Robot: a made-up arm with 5 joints.
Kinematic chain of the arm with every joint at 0, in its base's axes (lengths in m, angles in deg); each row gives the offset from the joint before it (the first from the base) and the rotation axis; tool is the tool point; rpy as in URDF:
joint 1: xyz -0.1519 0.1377 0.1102 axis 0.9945 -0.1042 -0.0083
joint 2: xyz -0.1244 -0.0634 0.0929 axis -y
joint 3: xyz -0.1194 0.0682 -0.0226 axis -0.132 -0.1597 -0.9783
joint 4: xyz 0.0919 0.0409 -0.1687 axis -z
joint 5: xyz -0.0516 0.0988 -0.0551 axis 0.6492 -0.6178 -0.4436
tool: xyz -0.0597 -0.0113 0.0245 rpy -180 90 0
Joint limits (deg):
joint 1: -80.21..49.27
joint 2: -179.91..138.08
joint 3: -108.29..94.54
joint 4: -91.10..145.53
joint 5: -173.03..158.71
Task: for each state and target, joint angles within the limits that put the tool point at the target. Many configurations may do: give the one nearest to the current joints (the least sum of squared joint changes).
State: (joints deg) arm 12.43 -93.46 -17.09 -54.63 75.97
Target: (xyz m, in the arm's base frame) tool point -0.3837 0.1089 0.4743
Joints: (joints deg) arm -2.53 -127.09 -19.94 -76.39 35.18
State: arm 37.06 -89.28 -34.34 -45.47 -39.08
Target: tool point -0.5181 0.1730 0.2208
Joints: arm 27.04 -54.88 2.37 -30.83 -52.94
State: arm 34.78 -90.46 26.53 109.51 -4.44
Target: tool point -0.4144 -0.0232 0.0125
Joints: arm 21.68 -74.47 62.21 123.61 -10.51
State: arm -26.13 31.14 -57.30 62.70 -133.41
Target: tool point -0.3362 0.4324 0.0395
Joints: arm 16.46 24.65 -57.91 65.34 -140.96
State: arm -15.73 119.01 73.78 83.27 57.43
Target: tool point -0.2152 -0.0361 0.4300
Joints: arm -0.49 137.22 74.52 82.78 50.79
